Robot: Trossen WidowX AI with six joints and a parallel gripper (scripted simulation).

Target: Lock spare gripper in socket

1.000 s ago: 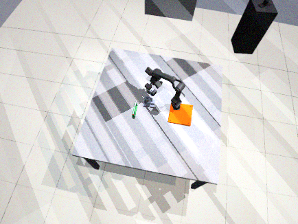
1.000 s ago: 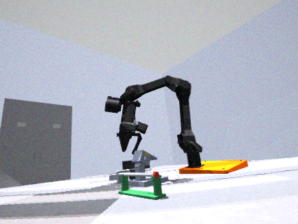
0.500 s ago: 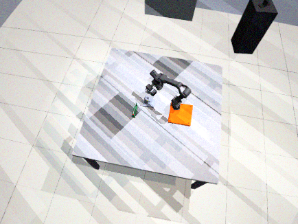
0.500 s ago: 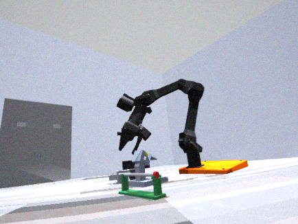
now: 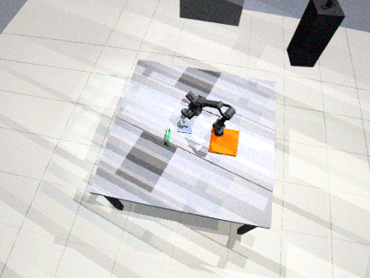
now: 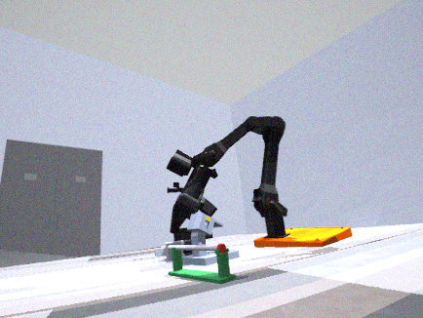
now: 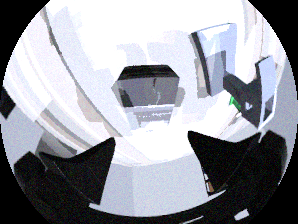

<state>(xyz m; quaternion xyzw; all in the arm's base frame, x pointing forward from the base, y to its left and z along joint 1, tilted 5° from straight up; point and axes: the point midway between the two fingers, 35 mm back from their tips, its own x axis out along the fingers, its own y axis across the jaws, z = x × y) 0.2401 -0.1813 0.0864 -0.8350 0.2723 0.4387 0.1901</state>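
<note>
Now: the spare gripper 10 mm behind my gripper tip and 50 mm below it. Also, from my gripper tip: green rack: 150 mm ahead, 230 mm to the left, 40 mm below; grey mount: 20 mm ahead, 140 mm to the left, 20 mm below.
</note>
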